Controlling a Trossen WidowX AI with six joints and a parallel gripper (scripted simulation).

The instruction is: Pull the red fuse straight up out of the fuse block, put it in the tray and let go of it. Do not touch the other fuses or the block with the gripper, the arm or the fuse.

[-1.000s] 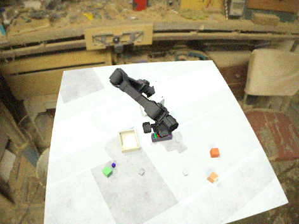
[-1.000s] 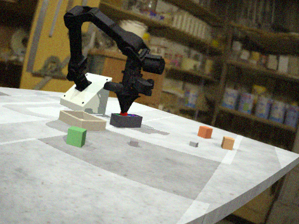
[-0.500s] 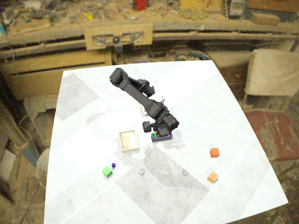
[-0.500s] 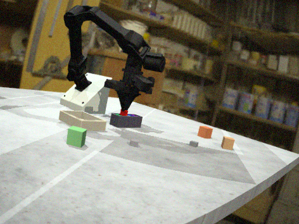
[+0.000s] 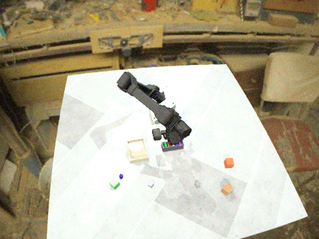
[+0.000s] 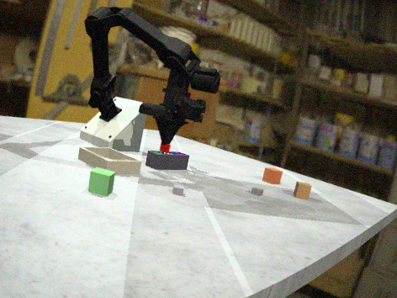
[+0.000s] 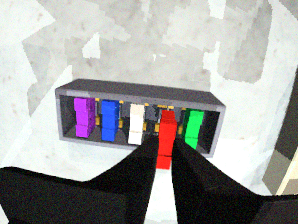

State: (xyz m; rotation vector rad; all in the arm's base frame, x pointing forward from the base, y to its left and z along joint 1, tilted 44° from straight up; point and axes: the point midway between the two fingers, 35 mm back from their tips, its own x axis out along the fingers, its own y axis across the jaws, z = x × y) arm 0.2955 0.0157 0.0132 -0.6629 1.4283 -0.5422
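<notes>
My gripper tip is 2 cm to the right of the white fuse and 4 cm above it. From my gripper tip the other things lie so: red fuse 1 cm below; then blue fuse 4 cm to the left, 4 cm below; then green fuse 2 cm to the right, 4 cm below.
</notes>
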